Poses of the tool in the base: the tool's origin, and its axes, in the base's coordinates. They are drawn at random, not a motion.
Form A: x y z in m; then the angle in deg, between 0 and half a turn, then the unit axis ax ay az.
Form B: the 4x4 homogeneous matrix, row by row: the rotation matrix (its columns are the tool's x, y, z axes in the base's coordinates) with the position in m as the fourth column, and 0 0 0 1 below. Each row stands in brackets. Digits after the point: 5 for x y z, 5 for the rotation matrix.
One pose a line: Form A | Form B
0.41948, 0.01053, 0.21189, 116.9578, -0.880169, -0.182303, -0.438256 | [[0.67256, 0.62383, 0.39811, 0.41948], [-0.15744, -0.40503, 0.90065, 0.01053], [0.72310, -0.66842, -0.17419, 0.21189], [0, 0, 0, 1]]
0.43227, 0.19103, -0.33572, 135.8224, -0.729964, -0.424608, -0.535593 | [[0.19781, 0.90549, 0.37545, 0.43227], [0.15899, -0.40759, 0.89922, 0.19103], [0.96726, -0.11818, -0.22459, -0.33572], [0, 0, 0, 1]]
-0.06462, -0.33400, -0.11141, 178.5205, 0.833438, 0.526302, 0.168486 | [[0.38934, 0.87278, 0.29439, -0.06462], [0.88148, -0.44577, 0.15580, -0.33400], [0.26721, 0.19884, -0.94290, -0.11141], [0, 0, 0, 1]]
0.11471, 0.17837, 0.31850, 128.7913, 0.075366, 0.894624, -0.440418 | [[-0.61725, 0.45294, 0.64331, 0.11471], [-0.23361, 0.67528, -0.69959, 0.17837], [-0.75129, -0.58211, -0.31100, 0.31850], [0, 0, 0, 1]]
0.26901, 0.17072, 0.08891, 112.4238, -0.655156, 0.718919, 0.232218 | [[0.21151, -0.86533, 0.45439, 0.26901], [-0.43601, 0.33254, 0.83625, 0.17072], [-0.87473, -0.37499, -0.30696, 0.08891], [0, 0, 0, 1]]
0.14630, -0.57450, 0.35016, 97.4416, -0.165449, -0.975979, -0.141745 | [[-0.09860, 0.32294, -0.94127, 0.14630], [0.04184, 0.94639, 0.32031, -0.57450], [0.99425, -0.00780, -0.10682, 0.35016], [0, 0, 0, 1]]
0.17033, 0.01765, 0.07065, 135.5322, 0.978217, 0.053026, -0.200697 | [[0.92616, 0.22948, -0.29929, 0.17033], [-0.05170, -0.70883, -0.70349, 0.01765], [-0.37358, 0.66701, -0.64462, 0.07065], [0, 0, 0, 1]]
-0.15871, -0.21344, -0.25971, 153.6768, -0.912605, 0.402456, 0.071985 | [[0.68303, -0.72840, 0.05389, -0.15871], [-0.66456, -0.58916, 0.45962, -0.21344], [-0.30304, -0.34974, -0.88648, -0.25971], [0, 0, 0, 1]]
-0.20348, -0.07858, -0.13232, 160.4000, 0.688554, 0.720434, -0.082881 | [[-0.02132, 0.99117, 0.13084, -0.20348], [0.93557, 0.06592, -0.34694, -0.07858], [-0.35250, 0.11502, -0.92872, -0.13232], [0, 0, 0, 1]]
